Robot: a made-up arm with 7 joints. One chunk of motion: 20 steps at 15 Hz.
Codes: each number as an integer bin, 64 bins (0 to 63) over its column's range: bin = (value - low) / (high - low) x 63, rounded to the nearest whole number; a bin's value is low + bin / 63 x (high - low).
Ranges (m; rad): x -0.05..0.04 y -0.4..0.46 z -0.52..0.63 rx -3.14..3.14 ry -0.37..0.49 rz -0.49..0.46
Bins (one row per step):
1: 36 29 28 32 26 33
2: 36 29 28 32 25 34
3: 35 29 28 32 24 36
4: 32 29 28 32 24 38
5: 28 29 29 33 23 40
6: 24 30 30 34 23 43
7: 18 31 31 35 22 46
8: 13 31 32 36 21 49
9: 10 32 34 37 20 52
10: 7 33 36 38 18 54
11: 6 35 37 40 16 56
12: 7 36 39 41 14 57
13: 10 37 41 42 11 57
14: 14 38 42 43 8 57
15: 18 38 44 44 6 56
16: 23 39 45 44 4 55
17: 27 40 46 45 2 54
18: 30 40 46 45 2 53
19: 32 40 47 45 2 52
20: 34 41 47 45 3 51
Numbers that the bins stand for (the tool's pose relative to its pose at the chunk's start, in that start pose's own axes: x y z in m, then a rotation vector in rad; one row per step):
1: 0.0014 -0.0041 -0.0089 0.0498 -0.0151 0.0076
2: 0.0014 -0.0041 -0.0089 0.0498 -0.0287 0.0227
3: 0.0000 -0.0041 -0.0089 0.0498 -0.0424 0.0529
4: -0.0043 -0.0041 -0.0089 0.0498 -0.0424 0.0830
5: -0.0100 -0.0041 0.0094 0.1495 -0.0560 0.1132
6: -0.0157 0.0095 0.0276 0.2492 -0.0560 0.1584
7: -0.0243 0.0232 0.0459 0.3489 -0.0697 0.2037
8: -0.0314 0.0232 0.0641 0.4486 -0.0833 0.2489
9: -0.0357 0.0368 0.1006 0.5483 -0.0970 0.2941
10: -0.0400 0.0505 0.1371 0.6479 -0.1243 0.3243
11: -0.0414 0.0778 0.1554 0.8473 -0.1516 0.3544
12: -0.0400 0.0914 0.1919 0.9470 -0.1789 0.3695
13: -0.0357 0.1051 0.2284 1.0467 -0.2198 0.3695
14: -0.0300 0.1187 0.2467 1.1463 -0.2608 0.3695
15: -0.0243 0.1187 0.2832 1.2460 -0.2881 0.3544
16: -0.0171 0.1324 0.3014 1.2460 -0.3154 0.3394
17: -0.0114 0.1460 0.3197 1.3457 -0.3427 0.3243
18: -0.0071 0.1460 0.3197 1.3457 -0.3427 0.3092
19: -0.0043 0.1460 0.3379 1.3457 -0.3427 0.2941
20: -0.0014 0.1597 0.3379 1.3457 -0.3290 0.2790

